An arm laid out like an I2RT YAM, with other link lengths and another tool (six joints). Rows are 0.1 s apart.
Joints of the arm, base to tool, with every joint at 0 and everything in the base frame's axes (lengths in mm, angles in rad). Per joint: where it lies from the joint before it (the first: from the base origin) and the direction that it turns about. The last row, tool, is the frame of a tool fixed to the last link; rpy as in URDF.
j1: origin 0 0 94.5 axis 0 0 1
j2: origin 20.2 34.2 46 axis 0 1 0
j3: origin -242.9 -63.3 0 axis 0 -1 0
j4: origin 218 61.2 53.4 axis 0 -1 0
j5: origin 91.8 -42 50.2 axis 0 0 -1
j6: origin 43.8 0 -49.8 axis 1 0 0
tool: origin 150 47 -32 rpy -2.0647 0.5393 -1.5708
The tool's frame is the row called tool.
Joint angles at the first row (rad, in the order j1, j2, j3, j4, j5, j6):
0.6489 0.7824 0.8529 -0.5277 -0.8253 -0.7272
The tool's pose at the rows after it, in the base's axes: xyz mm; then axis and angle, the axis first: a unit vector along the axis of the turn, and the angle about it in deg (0 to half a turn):
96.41 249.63 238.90 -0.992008 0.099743 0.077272 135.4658
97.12 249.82 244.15 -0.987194 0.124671 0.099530 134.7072
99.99 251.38 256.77 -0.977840 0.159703 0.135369 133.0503
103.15 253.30 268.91 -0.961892 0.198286 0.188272 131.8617
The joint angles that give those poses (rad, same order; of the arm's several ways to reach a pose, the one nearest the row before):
0.6306 0.7747 0.8468 -0.5262 -0.8329 -0.6736
0.6136 0.7701 0.8437 -0.5109 -0.8421 -0.6048
0.5830 0.7731 0.8483 -0.4756 -0.8666 -0.4930
0.5462 0.7915 0.8513 -0.4342 -0.9064 -0.3596

